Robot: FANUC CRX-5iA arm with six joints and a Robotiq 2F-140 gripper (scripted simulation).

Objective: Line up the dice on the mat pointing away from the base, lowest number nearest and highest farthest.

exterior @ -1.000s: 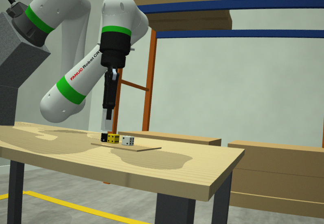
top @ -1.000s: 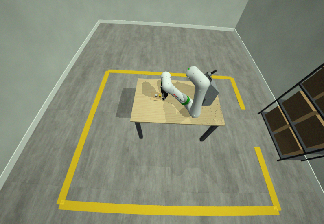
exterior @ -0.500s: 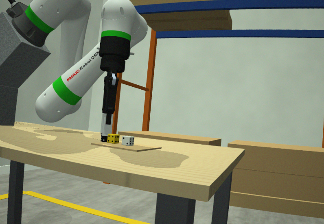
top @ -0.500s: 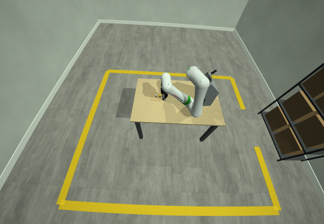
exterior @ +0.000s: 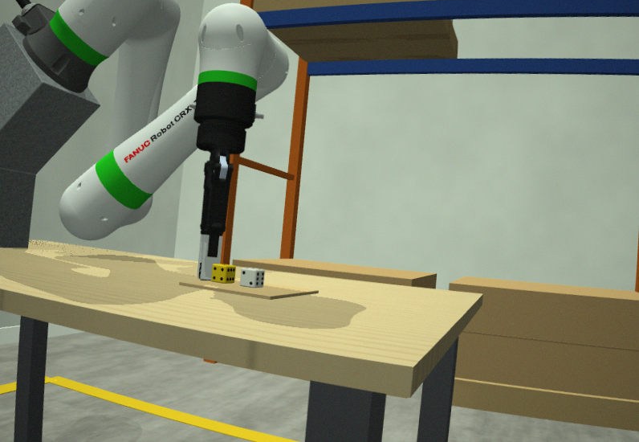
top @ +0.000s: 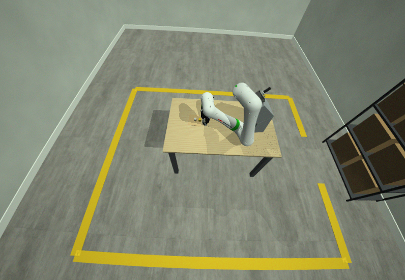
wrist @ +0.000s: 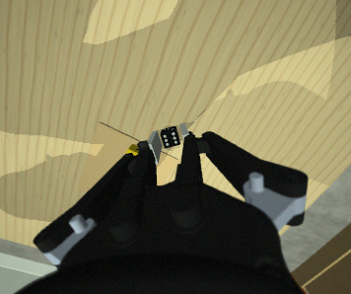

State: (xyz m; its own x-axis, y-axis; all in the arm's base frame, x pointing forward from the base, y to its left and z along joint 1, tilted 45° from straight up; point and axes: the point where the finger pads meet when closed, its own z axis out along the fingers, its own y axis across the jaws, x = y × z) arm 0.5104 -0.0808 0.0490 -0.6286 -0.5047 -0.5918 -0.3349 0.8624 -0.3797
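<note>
My hand is 20 mm above the black die. The rest, counted from my hand: tan mat (90 mm ahead, 60 mm to the right, 30 mm below); then white die (90 mm ahead, 60 mm to the right, 20 mm below); then yellow die (50 mm to the right, 40 mm ahead, 20 mm below).
</note>
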